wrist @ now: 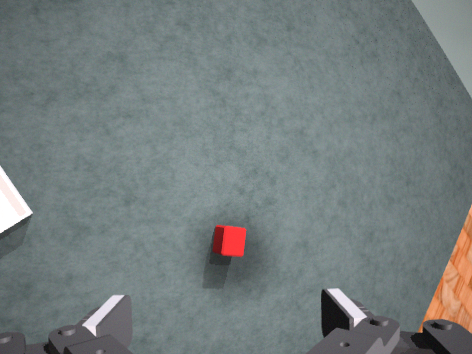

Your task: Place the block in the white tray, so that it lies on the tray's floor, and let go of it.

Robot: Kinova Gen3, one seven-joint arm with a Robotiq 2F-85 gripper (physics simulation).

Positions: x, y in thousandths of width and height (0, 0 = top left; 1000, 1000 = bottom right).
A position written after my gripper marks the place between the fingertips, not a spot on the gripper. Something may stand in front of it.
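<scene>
My gripper (480, 888) in sight. Red block (486, 682) too.
</scene>
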